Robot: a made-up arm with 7 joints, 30 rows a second.
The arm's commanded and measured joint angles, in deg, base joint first. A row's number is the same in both.
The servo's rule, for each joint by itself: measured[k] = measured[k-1] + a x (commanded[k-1-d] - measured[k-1]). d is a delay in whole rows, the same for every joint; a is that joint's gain. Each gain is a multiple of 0.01, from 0.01 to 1. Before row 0 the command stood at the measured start. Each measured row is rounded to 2 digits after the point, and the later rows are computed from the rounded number. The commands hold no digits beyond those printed.
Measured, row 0:
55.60 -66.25 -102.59 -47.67 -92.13 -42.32 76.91
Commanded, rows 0 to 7:
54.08 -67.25 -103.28 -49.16 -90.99 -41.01 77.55
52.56 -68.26 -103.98 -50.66 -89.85 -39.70 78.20
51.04 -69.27 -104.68 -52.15 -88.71 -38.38 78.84
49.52 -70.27 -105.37 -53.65 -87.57 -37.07 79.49
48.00 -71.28 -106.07 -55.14 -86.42 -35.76 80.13
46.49 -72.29 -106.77 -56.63 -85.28 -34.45 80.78
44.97 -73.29 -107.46 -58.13 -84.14 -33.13 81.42
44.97 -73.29 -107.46 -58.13 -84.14 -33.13 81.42
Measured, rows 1 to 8:
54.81 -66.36 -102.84 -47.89 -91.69 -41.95 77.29
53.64 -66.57 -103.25 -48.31 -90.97 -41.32 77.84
52.29 -66.87 -103.76 -48.89 -90.09 -40.50 78.44
50.85 -67.24 -104.34 -49.60 -89.11 -39.54 79.07
49.37 -67.68 -104.96 -50.43 -88.06 -38.48 79.71
47.87 -68.19 -105.61 -51.36 -86.98 -37.35 80.35
46.36 -68.75 -106.28 -52.38 -85.87 -36.17 80.99
45.64 -69.25 -106.70 -53.24 -85.20 -35.32 81.25
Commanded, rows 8 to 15:
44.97 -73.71 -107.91 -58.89 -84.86 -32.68 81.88
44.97 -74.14 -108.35 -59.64 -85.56 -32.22 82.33
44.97 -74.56 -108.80 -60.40 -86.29 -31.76 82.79
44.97 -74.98 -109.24 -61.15 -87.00 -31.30 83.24
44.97 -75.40 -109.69 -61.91 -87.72 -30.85 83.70
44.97 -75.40 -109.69 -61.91 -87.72 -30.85 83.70
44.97 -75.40 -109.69 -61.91 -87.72 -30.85 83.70
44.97 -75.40 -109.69 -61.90 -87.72 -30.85 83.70
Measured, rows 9 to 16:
45.29 -69.74 -107.14 -54.09 -85.07 -34.58 81.63
45.12 -70.22 -107.58 -54.92 -85.26 -33.92 82.05
45.04 -70.70 -108.02 -55.74 -85.66 -33.32 82.49
45.00 -71.17 -108.46 -56.55 -86.18 -32.75 82.94
44.98 -71.64 -108.90 -57.35 -86.78 -32.22 83.40
44.97 -72.05 -109.18 -58.03 -87.15 -31.84 83.58
44.97 -72.42 -109.36 -58.61 -87.37 -31.56 83.65
44.97 -72.75 -109.48 -59.10 -87.51 -31.36 83.68

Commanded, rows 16 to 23:
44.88 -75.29 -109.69 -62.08 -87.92 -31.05 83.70
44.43 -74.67 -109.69 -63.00 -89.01 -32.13 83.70
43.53 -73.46 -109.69 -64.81 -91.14 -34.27 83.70
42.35 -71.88 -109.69 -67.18 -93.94 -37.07 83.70
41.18 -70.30 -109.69 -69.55 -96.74 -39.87 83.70
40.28 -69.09 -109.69 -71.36 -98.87 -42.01 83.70
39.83 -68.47 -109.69 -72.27 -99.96 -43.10 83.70
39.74 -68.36 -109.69 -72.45 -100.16 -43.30 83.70
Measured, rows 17 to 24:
44.92 -73.03 -109.56 -59.55 -87.67 -31.27 83.69
44.67 -73.21 -109.61 -60.07 -88.19 -31.51 83.70
44.08 -73.24 -109.64 -60.78 -89.34 -32.28 83.70
43.18 -73.09 -109.66 -61.74 -91.13 -33.62 83.70
42.14 -72.78 -109.67 -62.91 -93.32 -35.37 83.70
41.17 -72.37 -109.68 -64.18 -95.48 -37.23 83.70
40.47 -71.94 -109.68 -65.39 -97.23 -38.87 83.70
40.09 -71.55 -109.68 -66.45 -98.37 -40.11 83.70

